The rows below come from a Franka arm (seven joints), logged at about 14 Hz.
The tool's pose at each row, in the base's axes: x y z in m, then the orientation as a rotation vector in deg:
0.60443 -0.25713 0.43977 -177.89 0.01 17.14
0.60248 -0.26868 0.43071 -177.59 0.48 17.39
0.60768 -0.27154 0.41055 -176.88 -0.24 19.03
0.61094 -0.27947 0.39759 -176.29 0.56 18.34
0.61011 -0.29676 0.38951 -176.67 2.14 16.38
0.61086 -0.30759 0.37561 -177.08 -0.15 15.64
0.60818 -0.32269 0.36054 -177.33 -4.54 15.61
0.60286 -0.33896 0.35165 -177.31 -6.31 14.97
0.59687 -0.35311 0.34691 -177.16 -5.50 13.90
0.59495 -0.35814 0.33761 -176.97 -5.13 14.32
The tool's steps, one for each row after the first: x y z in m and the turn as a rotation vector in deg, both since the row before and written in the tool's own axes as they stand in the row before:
-0.00021 0.01175 0.00901 0.30 -0.17 0.28
0.00902 0.00335 0.01868 0.49 -1.10 -0.50
0.00589 0.00840 0.01167 0.71 0.41 0.44
0.00087 0.01766 0.00723 -0.09 1.31 1.00
0.00351 0.01138 0.01301 -0.46 0.47 -1.45
-0.00008 0.01568 0.01471 -0.55 -0.02 -2.79
-0.00456 0.01632 0.00921 -0.09 0.39 -1.14
-0.00614 0.01389 0.00529 0.28 0.70 0.48
-0.00078 0.00531 0.00931 0.19 -0.27 0.23

